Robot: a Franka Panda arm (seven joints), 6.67 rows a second.
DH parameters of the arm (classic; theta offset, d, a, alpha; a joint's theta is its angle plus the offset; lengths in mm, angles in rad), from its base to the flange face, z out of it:
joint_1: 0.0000 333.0 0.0 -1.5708
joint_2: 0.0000 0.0 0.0 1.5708
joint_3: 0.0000 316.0 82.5 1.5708
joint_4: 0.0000 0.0 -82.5 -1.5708
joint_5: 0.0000 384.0 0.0 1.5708
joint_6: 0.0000 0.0 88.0 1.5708
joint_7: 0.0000 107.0 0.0 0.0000
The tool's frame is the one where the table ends.
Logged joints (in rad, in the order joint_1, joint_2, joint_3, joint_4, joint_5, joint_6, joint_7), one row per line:
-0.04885, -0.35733, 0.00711, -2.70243, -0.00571, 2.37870, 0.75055
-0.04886, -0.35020, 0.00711, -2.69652, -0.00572, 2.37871, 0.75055
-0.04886, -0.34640, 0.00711, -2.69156, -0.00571, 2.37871, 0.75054
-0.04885, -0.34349, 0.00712, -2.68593, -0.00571, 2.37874, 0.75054
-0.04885, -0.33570, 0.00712, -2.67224, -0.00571, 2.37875, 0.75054
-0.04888, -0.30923, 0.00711, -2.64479, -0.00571, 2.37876, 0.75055
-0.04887, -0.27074, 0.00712, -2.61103, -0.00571, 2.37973, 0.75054
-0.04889, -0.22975, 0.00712, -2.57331, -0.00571, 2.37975, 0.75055
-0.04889, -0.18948, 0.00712, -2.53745, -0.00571, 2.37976, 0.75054
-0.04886, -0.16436, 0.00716, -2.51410, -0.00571, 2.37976, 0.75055
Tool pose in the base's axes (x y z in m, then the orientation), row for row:
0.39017, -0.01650, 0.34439, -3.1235, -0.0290, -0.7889
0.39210, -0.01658, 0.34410, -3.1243, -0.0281, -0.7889
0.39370, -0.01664, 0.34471, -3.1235, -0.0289, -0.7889
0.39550, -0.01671, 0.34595, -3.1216, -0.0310, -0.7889
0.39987, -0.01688, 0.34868, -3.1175, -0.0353, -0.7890
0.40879, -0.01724, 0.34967, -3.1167, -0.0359, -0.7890
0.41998, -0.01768, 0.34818, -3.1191, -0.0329, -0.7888
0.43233, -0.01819, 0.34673, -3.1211, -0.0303, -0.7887
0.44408, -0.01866, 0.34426, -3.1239, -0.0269, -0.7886
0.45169, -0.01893, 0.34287, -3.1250, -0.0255, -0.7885
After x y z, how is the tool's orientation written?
As angles about the fixed x, y, z axes (roll, pitch, yaw), in radians.
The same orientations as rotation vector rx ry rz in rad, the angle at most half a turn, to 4 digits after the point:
-2.8950, 1.2046, -0.0529
-2.8953, 1.2048, -0.0511
-2.8949, 1.2046, -0.0527
-2.8940, 1.2042, -0.0569
-2.8919, 1.2032, -0.0655
-2.8914, 1.2030, -0.0669
-2.8926, 1.2033, -0.0611
-2.8935, 1.2036, -0.0562
-2.8948, 1.2041, -0.0496
-2.8953, 1.2042, -0.0469

